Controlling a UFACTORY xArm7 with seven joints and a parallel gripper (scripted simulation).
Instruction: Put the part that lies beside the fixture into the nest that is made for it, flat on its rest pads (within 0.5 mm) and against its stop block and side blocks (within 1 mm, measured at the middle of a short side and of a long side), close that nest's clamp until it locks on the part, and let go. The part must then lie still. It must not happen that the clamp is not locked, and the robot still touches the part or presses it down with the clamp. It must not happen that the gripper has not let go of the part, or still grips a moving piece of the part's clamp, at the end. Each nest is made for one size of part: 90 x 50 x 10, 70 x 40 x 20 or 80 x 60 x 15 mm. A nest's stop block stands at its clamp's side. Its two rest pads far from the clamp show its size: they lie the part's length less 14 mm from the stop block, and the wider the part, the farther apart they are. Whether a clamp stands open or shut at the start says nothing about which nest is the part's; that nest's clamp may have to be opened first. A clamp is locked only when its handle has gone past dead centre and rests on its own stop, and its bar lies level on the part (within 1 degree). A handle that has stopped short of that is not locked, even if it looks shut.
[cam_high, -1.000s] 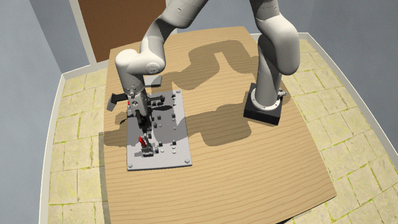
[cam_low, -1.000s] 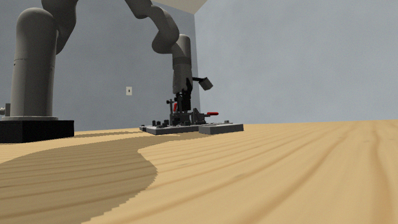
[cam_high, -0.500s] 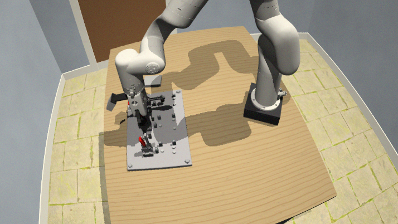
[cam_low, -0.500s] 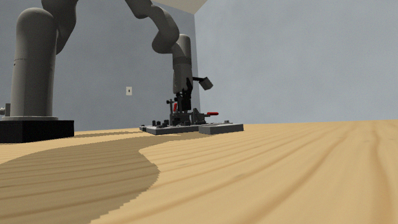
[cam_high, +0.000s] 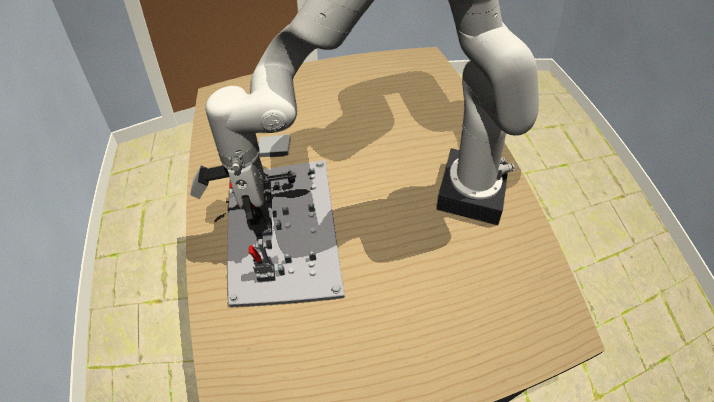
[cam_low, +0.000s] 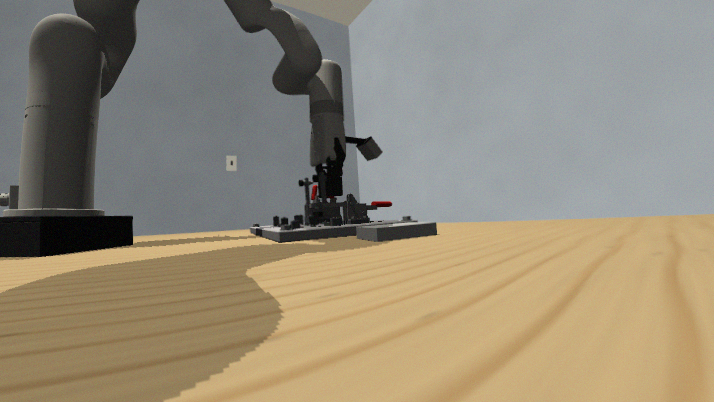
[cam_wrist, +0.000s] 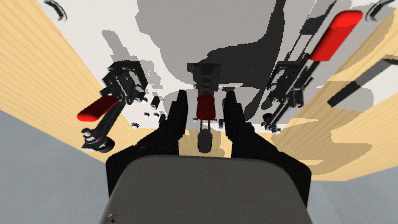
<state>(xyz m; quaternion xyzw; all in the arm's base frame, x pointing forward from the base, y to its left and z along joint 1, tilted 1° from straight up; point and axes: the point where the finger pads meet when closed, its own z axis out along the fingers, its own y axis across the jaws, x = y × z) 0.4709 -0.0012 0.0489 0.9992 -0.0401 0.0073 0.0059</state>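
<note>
The flat grey part is 250 mm to the right of my hand, 80 mm below it and 50 mm behind it. The rest, counted from my hand: grey fixture plate 80 mm below, 30 mm behind.
</note>
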